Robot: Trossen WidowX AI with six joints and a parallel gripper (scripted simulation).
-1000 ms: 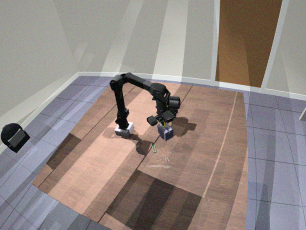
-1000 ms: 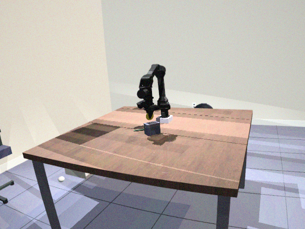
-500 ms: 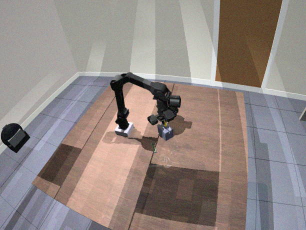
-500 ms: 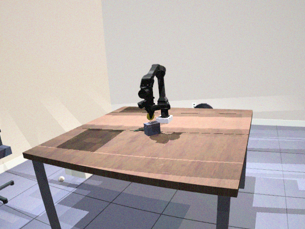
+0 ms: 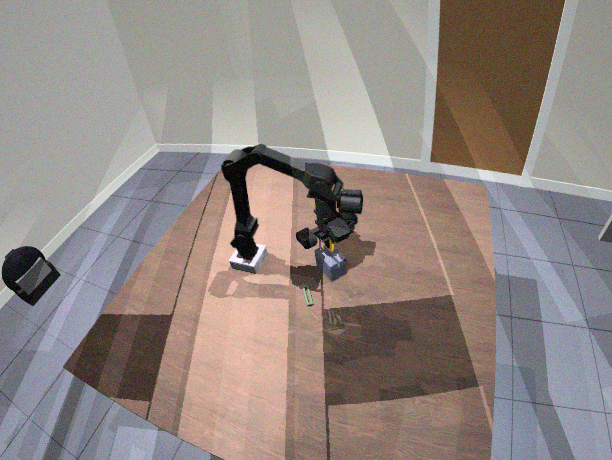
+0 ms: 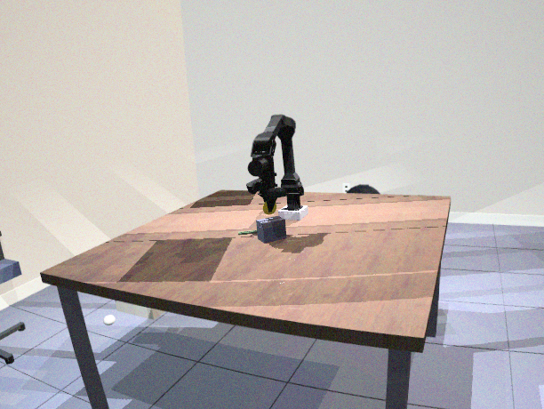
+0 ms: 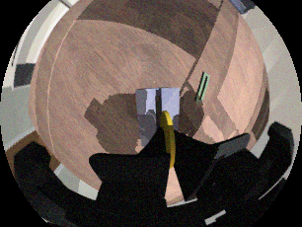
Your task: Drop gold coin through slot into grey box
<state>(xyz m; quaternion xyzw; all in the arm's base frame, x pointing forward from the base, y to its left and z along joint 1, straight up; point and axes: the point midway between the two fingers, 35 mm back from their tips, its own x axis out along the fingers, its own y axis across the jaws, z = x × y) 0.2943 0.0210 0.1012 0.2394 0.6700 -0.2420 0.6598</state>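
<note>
Now: gripper tip 20 mm below the gold coin.
</note>
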